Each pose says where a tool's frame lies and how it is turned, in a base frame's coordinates. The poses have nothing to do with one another.
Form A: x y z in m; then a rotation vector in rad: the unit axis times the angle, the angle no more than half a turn.
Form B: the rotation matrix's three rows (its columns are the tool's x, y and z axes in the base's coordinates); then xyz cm. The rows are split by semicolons. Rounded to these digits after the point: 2 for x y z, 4 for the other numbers.
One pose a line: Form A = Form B
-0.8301 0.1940 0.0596 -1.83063 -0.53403 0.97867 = 0.5829 -0.0557 -0.8107; 0.7119 -0.4461 0.5424; -0.3919 -0.8932 -0.2204; -83.01 19.40 5.96
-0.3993 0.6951 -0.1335 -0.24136 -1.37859 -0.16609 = 0.1853 0.2569 -0.9485; 0.0243 0.9637 0.2658; 0.9824 -0.0723 0.1724; -39.93 69.51 -13.35
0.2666 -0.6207 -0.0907 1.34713 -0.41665 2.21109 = -0.3753 -0.5708 0.7303; 0.2658 -0.8211 -0.5051; 0.8880 0.0046 0.4599; 26.66 -62.07 -9.07
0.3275 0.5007 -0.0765 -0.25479 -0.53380 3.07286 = -0.9867 0.0157 -0.1620; 0.0399 -0.9417 -0.3340; -0.1578 -0.3360 0.9285; 32.75 50.07 -7.65
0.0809 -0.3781 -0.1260 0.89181 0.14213 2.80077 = -0.7984 -0.1590 0.5807; 0.2170 -0.9757 0.0312; 0.5616 0.1509 0.8135; 8.09 -37.81 -12.60
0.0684 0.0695 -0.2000 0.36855 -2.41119 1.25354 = -0.8867 -0.4047 -0.2237; -0.0494 0.5639 -0.8244; 0.4597 -0.7199 -0.5200; 6.84 6.95 -20.00
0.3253 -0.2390 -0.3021 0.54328 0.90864 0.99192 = 0.2432 -0.4723 0.8472; 0.8853 0.4651 0.0052; -0.3964 0.7487 0.5313; 32.53 -23.90 -30.21
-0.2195 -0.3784 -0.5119 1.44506 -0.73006 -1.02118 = 0.4251 0.1175 -0.8975; -0.8872 -0.1422 -0.4389; -0.1792 0.9828 0.0438; -21.95 -37.84 -51.19
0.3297 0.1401 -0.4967 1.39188 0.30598 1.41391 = 0.2611 -0.4878 0.8330; 0.7886 -0.3899 -0.4755; 0.5568 0.7810 0.2829; 32.97 14.01 -49.67
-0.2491 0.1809 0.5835 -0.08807 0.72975 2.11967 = -0.6206 -0.7597 0.1942; 0.7182 -0.4514 0.5295; -0.3146 0.4681 0.8258; -24.91 18.09 58.35
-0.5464 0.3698 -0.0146 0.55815 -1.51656 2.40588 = -0.8974 -0.3986 0.1889; 0.0015 -0.4310 -0.9024; 0.4411 -0.8095 0.3874; -54.64 36.98 -1.46
